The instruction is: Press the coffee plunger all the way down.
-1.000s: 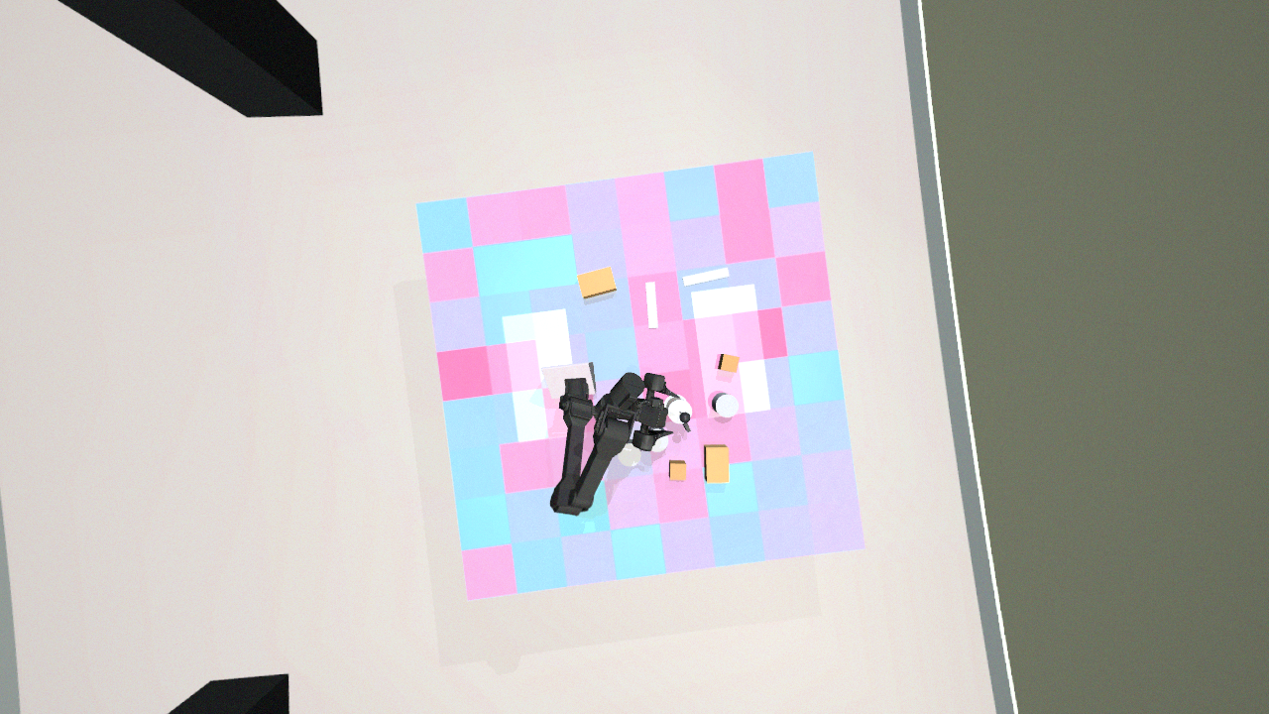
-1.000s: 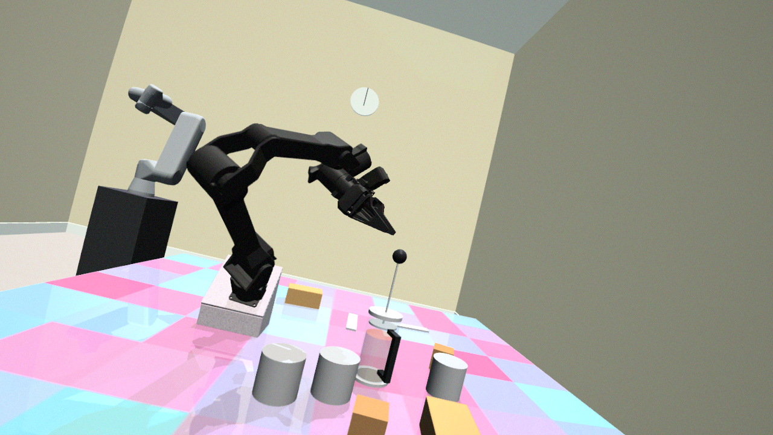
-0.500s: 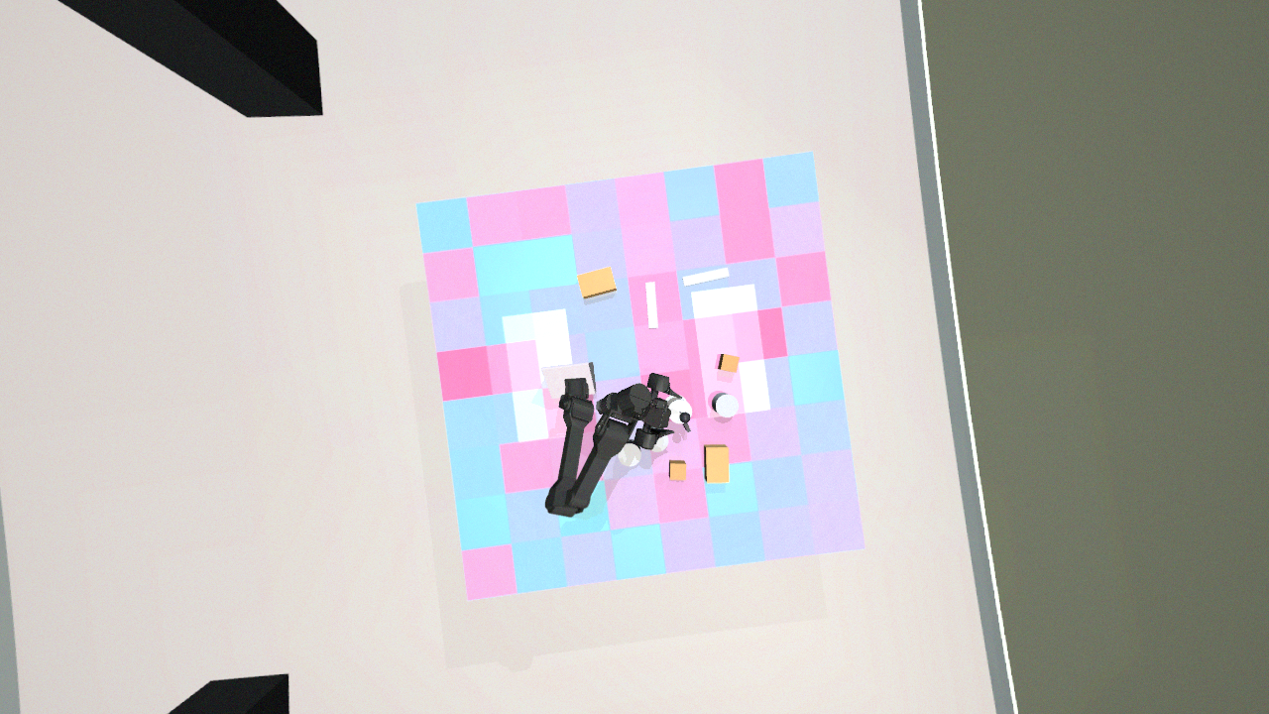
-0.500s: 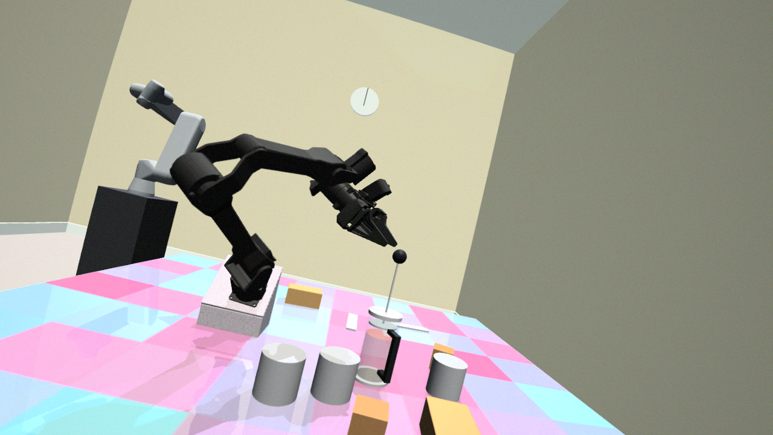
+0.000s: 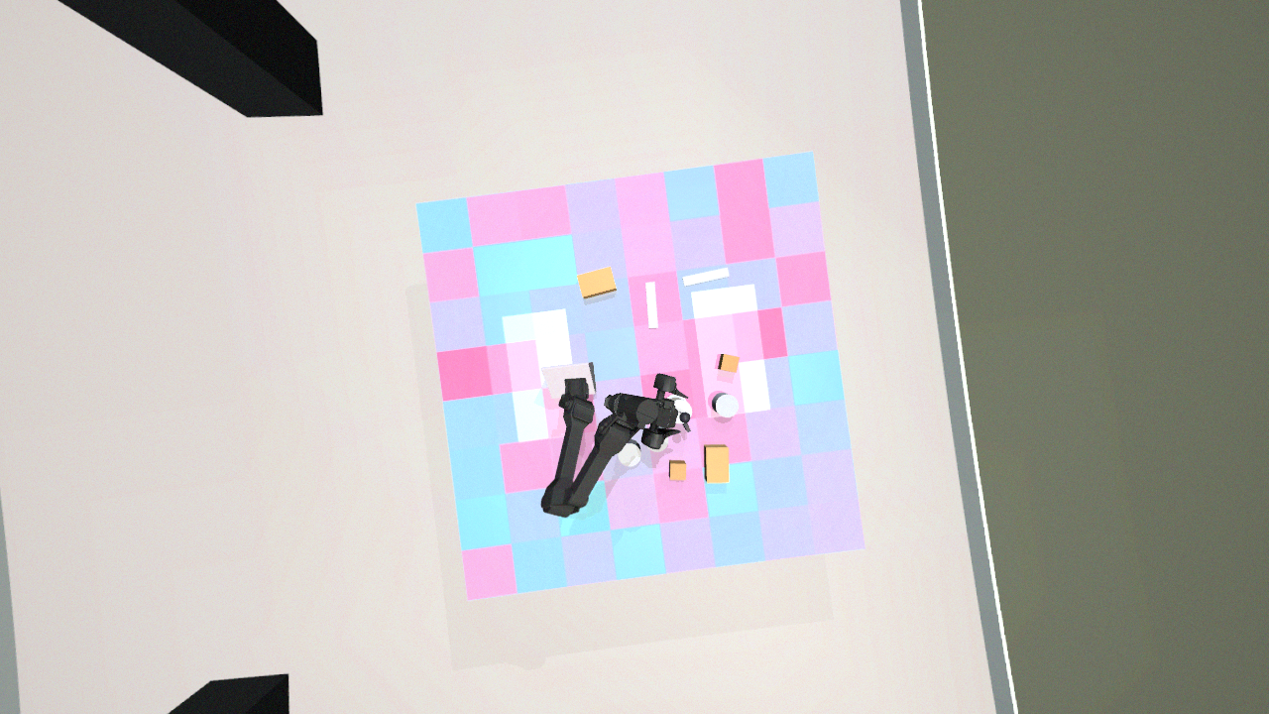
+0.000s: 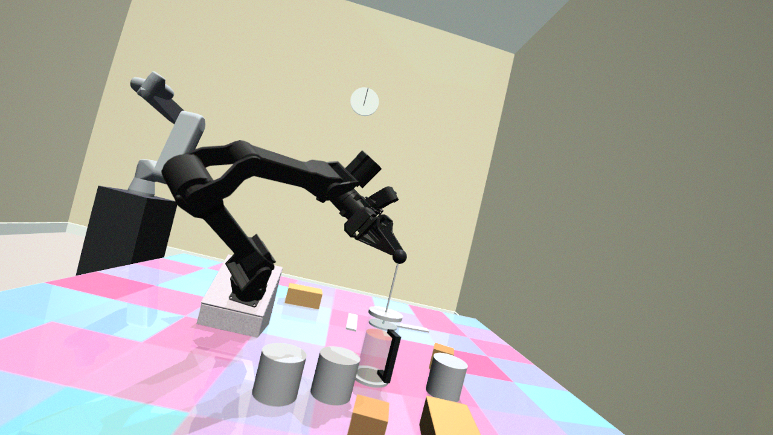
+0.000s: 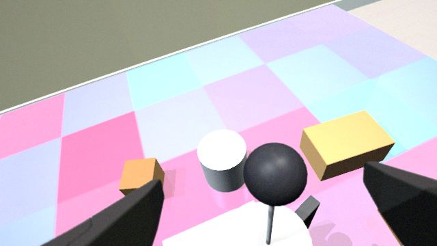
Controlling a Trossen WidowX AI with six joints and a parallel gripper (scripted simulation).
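Right now the coffee press is 130 mm below my gripper tip, 20 mm to the right of it and 10 mm ahead of it.
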